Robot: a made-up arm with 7 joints.
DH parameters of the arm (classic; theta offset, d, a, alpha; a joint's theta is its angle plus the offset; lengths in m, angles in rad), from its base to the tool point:
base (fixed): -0.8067 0 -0.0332 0
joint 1: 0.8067 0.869 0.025 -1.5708
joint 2: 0 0 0.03 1.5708
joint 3: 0 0.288 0.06 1.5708
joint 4: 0 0.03 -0.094 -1.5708
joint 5: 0 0.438 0.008 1.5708
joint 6: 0 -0.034 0.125 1.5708
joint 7: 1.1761 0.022 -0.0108 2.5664
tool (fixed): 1.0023 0.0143 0 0
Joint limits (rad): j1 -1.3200..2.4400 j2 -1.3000..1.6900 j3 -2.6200..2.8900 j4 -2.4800..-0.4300 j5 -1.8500..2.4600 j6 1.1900..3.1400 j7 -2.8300..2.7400
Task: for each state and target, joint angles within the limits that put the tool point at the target. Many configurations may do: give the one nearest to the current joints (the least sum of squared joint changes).
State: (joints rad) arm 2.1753 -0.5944 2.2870 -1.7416 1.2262 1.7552 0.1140
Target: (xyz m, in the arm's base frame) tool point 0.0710 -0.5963 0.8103
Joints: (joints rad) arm 2.3851 -0.5263 2.5078 -1.9406 1.1990 1.6882 0.1020
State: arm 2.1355 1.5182 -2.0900 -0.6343 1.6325 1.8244 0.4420
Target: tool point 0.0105 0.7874 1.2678
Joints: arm 2.0086 1.3692 -2.1314 -0.9762 1.6592 1.8849 0.4346
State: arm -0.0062 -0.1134 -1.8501 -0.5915 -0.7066 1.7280 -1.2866
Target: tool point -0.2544 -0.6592 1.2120
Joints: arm 0.6513 -0.8825 -1.9490 -0.8555 -0.7057 1.7022 -1.2468
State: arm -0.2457 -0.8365 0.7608 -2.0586 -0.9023 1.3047 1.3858
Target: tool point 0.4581 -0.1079 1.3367
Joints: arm -0.5901 -0.5576 0.3458 -1.8618 -0.9592 1.3169 1.3957
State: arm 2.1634 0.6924 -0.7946 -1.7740 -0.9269 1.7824 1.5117
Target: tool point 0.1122 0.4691 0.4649
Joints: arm 2.1002 1.0029 -0.6233 -2.1620 -0.9373 1.7597 1.5022
